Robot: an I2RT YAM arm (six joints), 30 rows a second.
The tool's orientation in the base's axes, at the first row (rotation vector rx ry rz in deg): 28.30 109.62 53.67
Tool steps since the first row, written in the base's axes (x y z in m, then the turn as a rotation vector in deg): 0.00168 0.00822 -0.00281 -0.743 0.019 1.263; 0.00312 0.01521 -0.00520 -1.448 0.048 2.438; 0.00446 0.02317 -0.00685 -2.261 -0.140 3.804; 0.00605 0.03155 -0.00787 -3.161 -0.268 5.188; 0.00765 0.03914 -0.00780 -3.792 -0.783 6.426; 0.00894 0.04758 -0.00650 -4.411 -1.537 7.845; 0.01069 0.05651 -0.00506 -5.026 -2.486 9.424
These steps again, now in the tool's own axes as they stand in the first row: 0.00618 0.00294 0.00561 -0.327 1.020 -1.000; 0.01143 0.00543 0.01039 -0.617 1.976 -1.938; 0.01695 0.00911 0.01527 -1.104 2.948 -3.113; 0.02228 0.01354 0.02035 -1.518 3.975 -4.344; 0.02646 0.01832 0.02481 -2.240 4.635 -5.458; 0.03068 0.02460 0.02898 -3.228 5.284 -6.710; 0.03490 0.03127 0.03372 -4.437 5.934 -8.084
